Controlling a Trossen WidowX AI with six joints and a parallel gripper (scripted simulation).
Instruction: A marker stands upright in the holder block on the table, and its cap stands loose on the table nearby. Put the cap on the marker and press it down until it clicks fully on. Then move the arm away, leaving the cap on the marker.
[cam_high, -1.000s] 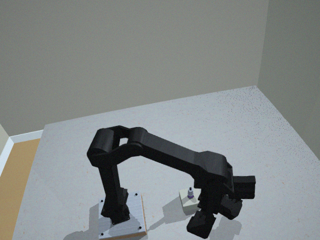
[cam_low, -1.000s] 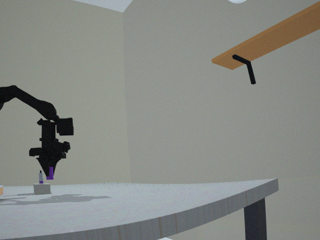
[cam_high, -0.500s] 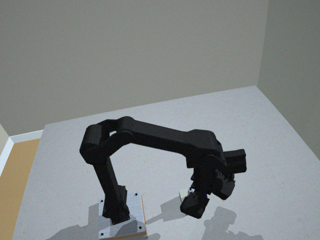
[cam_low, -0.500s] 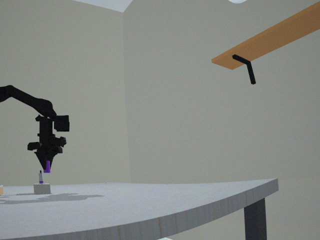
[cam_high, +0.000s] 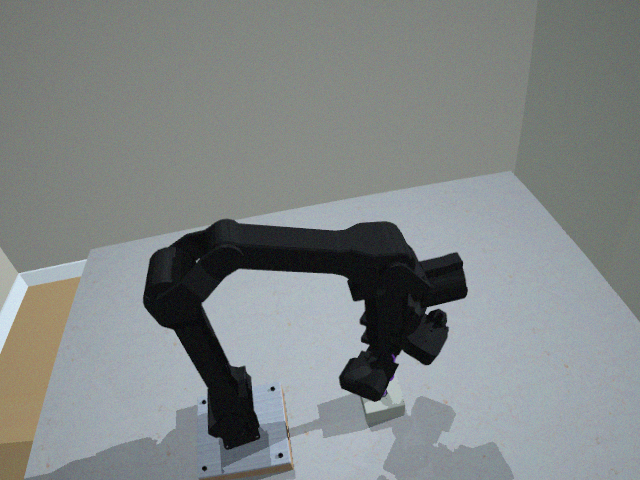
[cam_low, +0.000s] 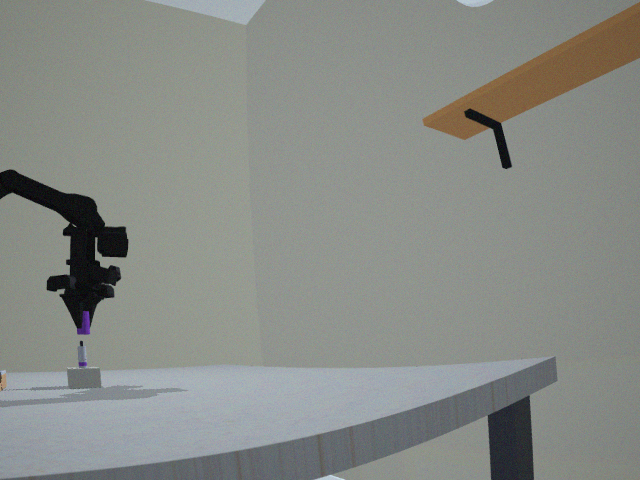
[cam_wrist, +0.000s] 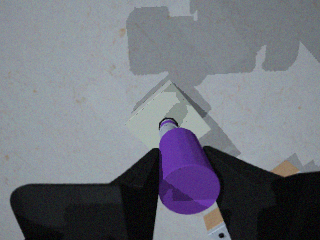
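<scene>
My gripper tip is 100 mm above the pale holder block and 10 mm to the right of it. The rest, counted from my gripper tip: purple cap: 10 mm above.
</scene>
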